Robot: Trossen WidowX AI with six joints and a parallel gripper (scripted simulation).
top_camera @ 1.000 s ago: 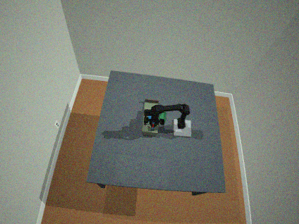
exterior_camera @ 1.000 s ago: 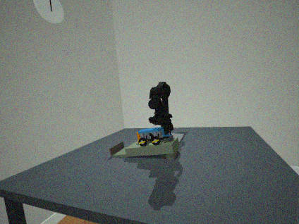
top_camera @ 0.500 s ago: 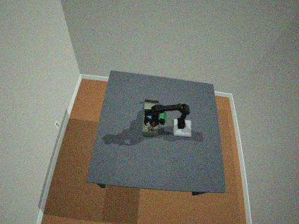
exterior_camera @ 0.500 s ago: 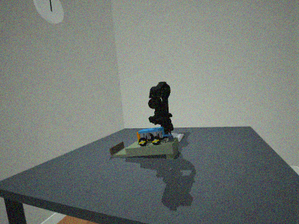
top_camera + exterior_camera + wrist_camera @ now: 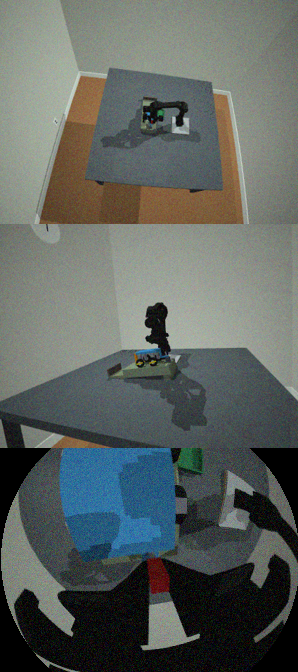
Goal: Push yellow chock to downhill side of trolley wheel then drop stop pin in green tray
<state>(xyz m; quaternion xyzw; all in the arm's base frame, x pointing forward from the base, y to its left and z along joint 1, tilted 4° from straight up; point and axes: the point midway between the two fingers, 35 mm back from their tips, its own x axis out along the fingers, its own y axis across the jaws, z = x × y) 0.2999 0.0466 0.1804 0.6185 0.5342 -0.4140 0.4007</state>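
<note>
Right now my gripper tip is 12 cm past the green tray, 17 cm to the left of it and 15 cm above it. Also, from my gripper tip: olive ramp 1 cm ahead, 10 cm to the right, 10 cm below; blue trolley 1 cm ahead, 10 cm to the right, 3 cm below; red-headed stop pin right at my gripper tip.
</note>
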